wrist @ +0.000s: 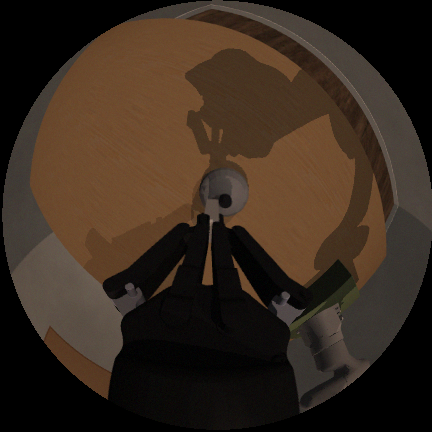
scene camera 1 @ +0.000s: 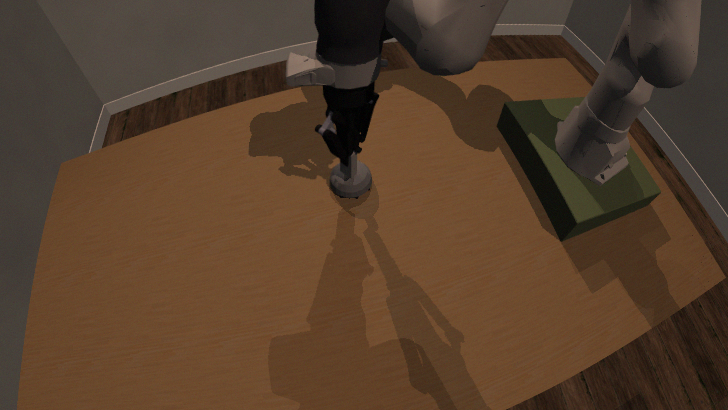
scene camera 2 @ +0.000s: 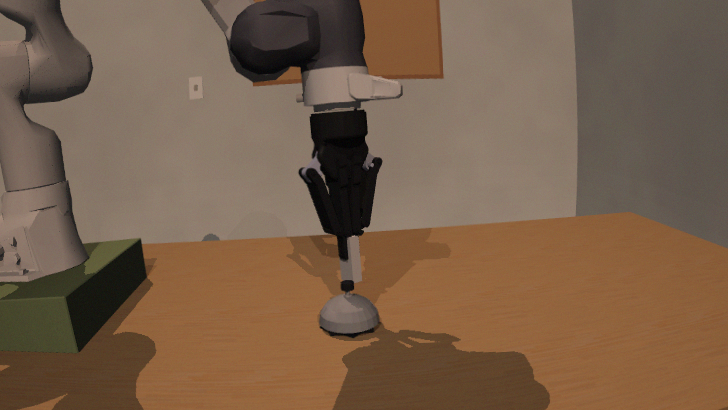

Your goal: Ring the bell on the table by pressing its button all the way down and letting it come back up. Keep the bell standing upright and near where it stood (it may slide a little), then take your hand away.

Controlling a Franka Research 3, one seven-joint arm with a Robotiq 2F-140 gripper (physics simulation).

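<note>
A grey domed bell (scene camera 1: 356,185) (scene camera 2: 348,314) (wrist: 236,186) stands upright on the wooden table (scene camera 1: 152,254) (scene camera 2: 560,285). Its black button (scene camera 2: 347,285) (wrist: 225,201) sits raised on a short stem at the top. In scene camera 1 the button is hidden by the fingertips. My gripper (scene camera 1: 348,161) (scene camera 2: 351,269) (wrist: 211,207) points down, shut and empty. Its pale fingertips end at about the height of the button's top in scene camera 2, partly behind the button. In the wrist view they lie over the dome, a little left of the button. Contact cannot be told.
A green block (scene camera 1: 575,216) (scene camera 2: 38,323) (wrist: 327,285) bears the arm's base (scene camera 1: 593,140) (scene camera 2: 40,239) at one side of the table. Walls stand beyond the table. The arm's shadows fall across the table around the bell.
</note>
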